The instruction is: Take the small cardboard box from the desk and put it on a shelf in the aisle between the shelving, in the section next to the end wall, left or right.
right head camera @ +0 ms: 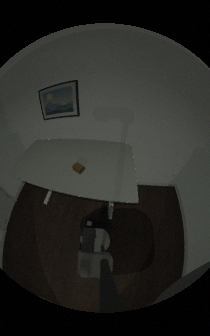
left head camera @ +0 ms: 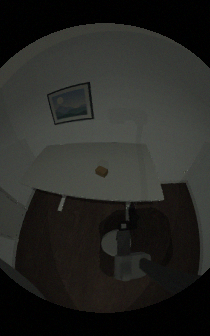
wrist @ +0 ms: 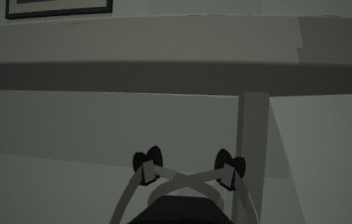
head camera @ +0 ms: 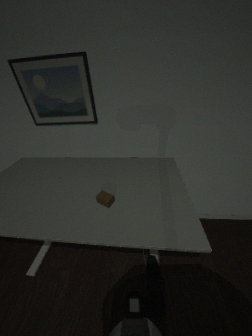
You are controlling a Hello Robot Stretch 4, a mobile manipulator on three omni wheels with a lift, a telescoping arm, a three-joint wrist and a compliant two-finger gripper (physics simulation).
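Frame: origin at the robot's base, x ahead, y left, z up, level; millimetres.
Seen in the pictures: gripper, fingertip midpoint: (wrist: 188, 160); robot's base, link origin: (right head camera: 95, 239) (left head camera: 115, 241).
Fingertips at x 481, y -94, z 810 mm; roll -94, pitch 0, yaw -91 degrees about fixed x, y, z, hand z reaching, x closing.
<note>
Pixels of each thing's top centre, then the offset from my fingertips to it. "spot": a spot on its surface instead. Level surfaces: height alone.
- small cardboard box, top centre: (head camera: 104, 196) (left head camera: 100, 169) (right head camera: 77, 165) dz +164, dx +121, dy +245 mm
- pale desk, surface height: dz +114 mm
- desk leg, surface spot: (wrist: 252, 150) spot: dz -29, dx +193, dy -131 mm
The small cardboard box (head camera: 105, 199) (left head camera: 101, 171) (right head camera: 78, 168) lies on the middle of the pale desk (head camera: 50, 220) (left head camera: 60, 175) (right head camera: 45, 165). In the wrist view the front edge and underside of the desk (wrist: 150, 75) run across above the fingers, and the box does not show there. My gripper (wrist: 188, 160) is open, its two dark fingertips apart with nothing between them. It stands in front of the desk, lower than the desk top. In the head camera view the dark wrist shows below the desk's front edge, and the fingers cannot be made out. The shelving does not show.
A desk leg (wrist: 252, 150) stands behind and to the right of the fingers in the wrist view. Another leg foot (head camera: 39, 260) is at the left. A framed picture (head camera: 60, 90) (left head camera: 71, 103) (right head camera: 59, 100) hangs on the wall behind the desk.
</note>
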